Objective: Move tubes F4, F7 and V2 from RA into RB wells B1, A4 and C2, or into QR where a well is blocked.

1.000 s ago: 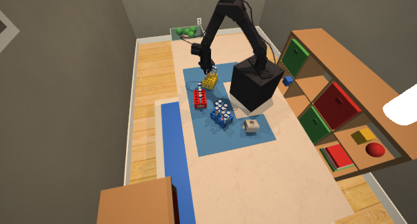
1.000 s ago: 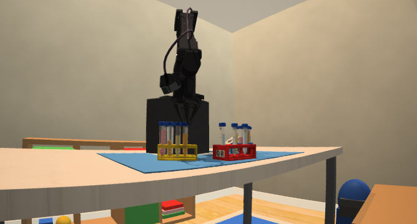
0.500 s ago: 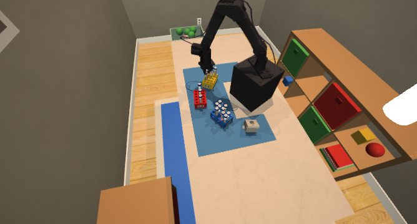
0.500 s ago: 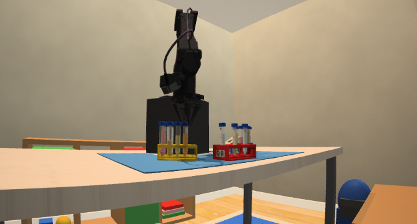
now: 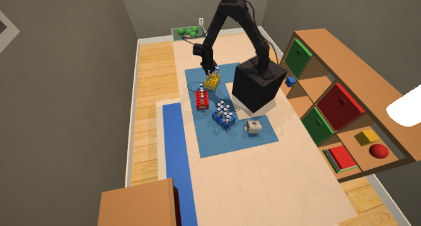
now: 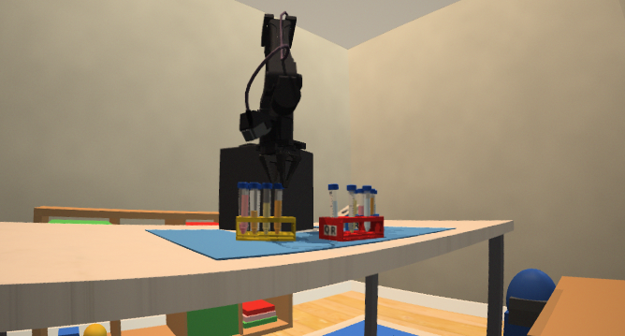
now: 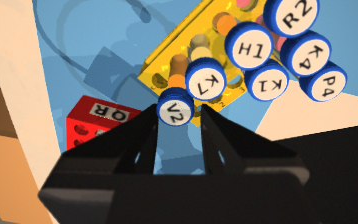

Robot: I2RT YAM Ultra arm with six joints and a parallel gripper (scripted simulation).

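My gripper is now 80 mm short of the tube R8, 90 mm to the right of it and 60 mm above it. From my hand the other things lie so: red rack (90 mm ahead, 140 mm to the left, 100 mm below); rack RB (40 mm behind, 10 mm to the right, 100 mm below); tube (90 mm ahead, 140 mm to the left, 60 mm below).
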